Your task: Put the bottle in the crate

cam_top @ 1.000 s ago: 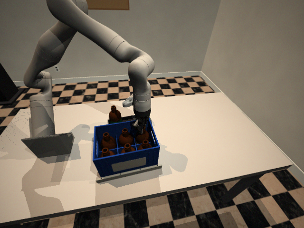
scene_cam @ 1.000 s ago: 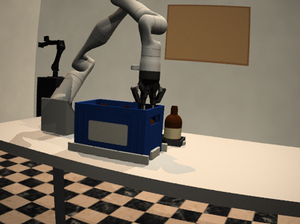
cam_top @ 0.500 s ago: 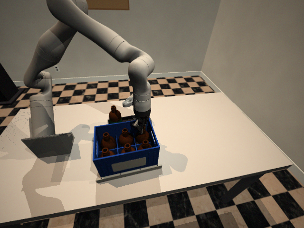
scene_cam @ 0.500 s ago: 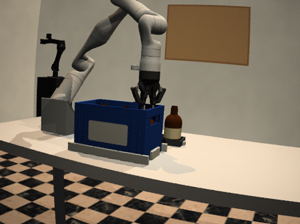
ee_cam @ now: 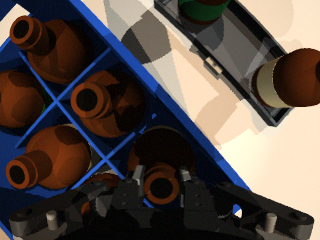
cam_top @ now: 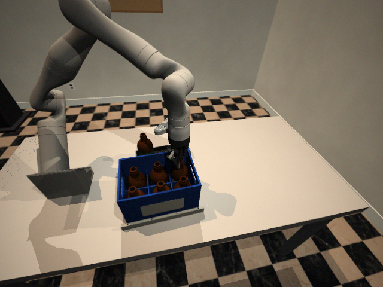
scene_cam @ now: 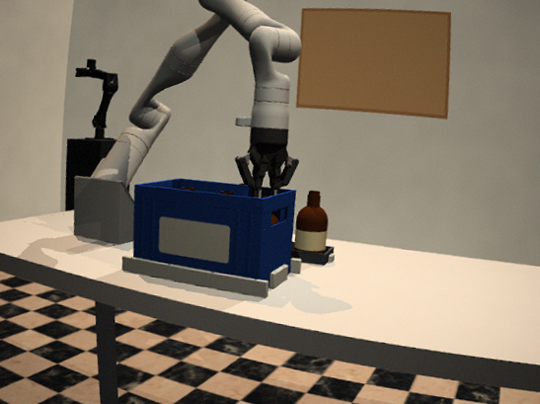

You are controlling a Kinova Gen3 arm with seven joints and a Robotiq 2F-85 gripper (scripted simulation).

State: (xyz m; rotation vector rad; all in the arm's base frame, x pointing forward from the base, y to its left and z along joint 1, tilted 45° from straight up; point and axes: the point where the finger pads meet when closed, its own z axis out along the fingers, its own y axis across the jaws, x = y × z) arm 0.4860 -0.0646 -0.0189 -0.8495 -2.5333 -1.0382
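Right now the crate is 80 mm behind my hand, 50 mm to the right of it and 70 mm below it. Also, from my hand: dark tray: 60 mm behind, 190 mm to the left, 150 mm below.
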